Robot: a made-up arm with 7 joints. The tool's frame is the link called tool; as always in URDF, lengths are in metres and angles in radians. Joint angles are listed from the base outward.
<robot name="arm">
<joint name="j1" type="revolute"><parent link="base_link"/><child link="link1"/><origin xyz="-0.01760 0.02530 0.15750" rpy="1.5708 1.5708 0.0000"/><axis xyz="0 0 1"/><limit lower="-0.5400" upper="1.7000"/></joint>
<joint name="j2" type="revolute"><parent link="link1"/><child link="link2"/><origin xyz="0.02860 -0.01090 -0.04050" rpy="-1.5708 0.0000 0.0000"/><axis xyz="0 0 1"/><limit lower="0.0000" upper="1.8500"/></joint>
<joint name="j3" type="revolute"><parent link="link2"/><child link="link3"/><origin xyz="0.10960 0.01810 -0.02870" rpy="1.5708 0.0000 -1.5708"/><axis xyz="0 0 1"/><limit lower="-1.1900" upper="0.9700"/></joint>
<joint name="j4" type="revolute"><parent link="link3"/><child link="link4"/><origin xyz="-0.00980 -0.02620 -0.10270" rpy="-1.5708 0.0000 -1.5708"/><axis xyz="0 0 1"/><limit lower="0.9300" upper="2.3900"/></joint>
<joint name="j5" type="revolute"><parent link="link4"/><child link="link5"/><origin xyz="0.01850 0.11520 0.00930" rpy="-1.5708 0.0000 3.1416"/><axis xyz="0 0 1"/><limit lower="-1.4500" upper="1.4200"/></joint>
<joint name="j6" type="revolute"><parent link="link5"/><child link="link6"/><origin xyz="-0.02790 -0.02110 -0.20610" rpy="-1.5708 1.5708 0.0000"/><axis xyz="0 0 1"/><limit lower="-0.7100" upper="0.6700"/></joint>
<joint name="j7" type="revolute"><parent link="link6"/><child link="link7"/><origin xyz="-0.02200 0.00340 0.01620" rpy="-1.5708 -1.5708 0.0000"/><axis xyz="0 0 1"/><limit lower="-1.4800" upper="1.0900"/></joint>
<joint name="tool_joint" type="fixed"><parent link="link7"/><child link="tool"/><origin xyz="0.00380 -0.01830 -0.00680" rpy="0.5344 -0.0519 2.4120"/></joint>
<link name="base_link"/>
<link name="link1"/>
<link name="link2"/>
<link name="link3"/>
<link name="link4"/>
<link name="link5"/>
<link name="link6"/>
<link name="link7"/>
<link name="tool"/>
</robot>
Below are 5 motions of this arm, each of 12 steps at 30 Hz.
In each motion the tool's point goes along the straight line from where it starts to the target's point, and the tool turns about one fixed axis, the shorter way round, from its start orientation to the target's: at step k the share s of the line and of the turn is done. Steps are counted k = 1, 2, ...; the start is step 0. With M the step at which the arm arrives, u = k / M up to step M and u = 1 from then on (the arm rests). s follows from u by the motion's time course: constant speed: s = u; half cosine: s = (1 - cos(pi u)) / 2; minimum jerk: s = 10 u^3 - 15 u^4 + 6 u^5.
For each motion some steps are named. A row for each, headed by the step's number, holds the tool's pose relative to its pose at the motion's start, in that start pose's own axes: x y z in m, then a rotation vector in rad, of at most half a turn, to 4 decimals.
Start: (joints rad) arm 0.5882 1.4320 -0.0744 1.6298 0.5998 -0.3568 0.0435
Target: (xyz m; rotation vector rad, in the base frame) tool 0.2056 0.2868 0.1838 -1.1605 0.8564 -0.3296
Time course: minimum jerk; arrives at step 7
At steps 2, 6, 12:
2: 0.0018 0.0027 -0.0030 -0.0041 0.0087 0.0452
6: 0.0124 0.0181 -0.0202 -0.0277 0.0589 0.3052
12: 0.0127 0.0185 -0.0207 -0.0283 0.0603 0.3125

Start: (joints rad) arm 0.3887 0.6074 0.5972 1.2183 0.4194 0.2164 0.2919
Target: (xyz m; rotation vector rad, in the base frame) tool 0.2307 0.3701 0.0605 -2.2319 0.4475 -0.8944
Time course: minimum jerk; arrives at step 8
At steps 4, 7, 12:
4: 0.0164 -0.0140 -0.0222 0.1527 0.1875 -0.0495
7: 0.0322 -0.0276 -0.0437 0.3005 0.3690 -0.0974
12: 0.0327 -0.0280 -0.0445 0.3054 0.3751 -0.0990

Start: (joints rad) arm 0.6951 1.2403 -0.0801 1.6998 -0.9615 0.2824 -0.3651
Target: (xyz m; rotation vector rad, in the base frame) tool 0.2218 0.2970 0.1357 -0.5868 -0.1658 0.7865
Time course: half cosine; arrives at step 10
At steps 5, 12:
5: -0.0070 0.0389 -0.0289 0.0709 0.0878 0.2867
12: -0.0141 0.0778 -0.0578 0.1418 0.1756 0.5734

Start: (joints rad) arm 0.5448 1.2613 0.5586 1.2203 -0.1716 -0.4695 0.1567
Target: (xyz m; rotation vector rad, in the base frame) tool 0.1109 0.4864 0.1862 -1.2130 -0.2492 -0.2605
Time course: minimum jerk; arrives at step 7
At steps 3, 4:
3: 0.0009 0.0182 0.0027 -0.0360 -0.0274 -0.1053
4: 0.0015 0.0313 0.0046 -0.0619 -0.0471 -0.1810

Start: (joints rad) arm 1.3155 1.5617 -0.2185 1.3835 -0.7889 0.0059 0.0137
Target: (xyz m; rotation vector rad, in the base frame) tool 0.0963 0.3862 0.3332 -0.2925 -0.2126 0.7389
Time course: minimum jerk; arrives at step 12
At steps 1, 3, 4, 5, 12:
1: 0.0001 0.0001 0.0000 0.0025 0.0008 0.0004
3: 0.0023 0.0013 -0.0006 0.0512 0.0155 0.0082
4: 0.0048 0.0026 -0.0012 0.1038 0.0315 0.0167
5: 0.0079 0.0042 -0.0021 0.1714 0.0520 0.0276
12: 0.0227 0.0122 -0.0059 0.4945 0.1500 0.0796

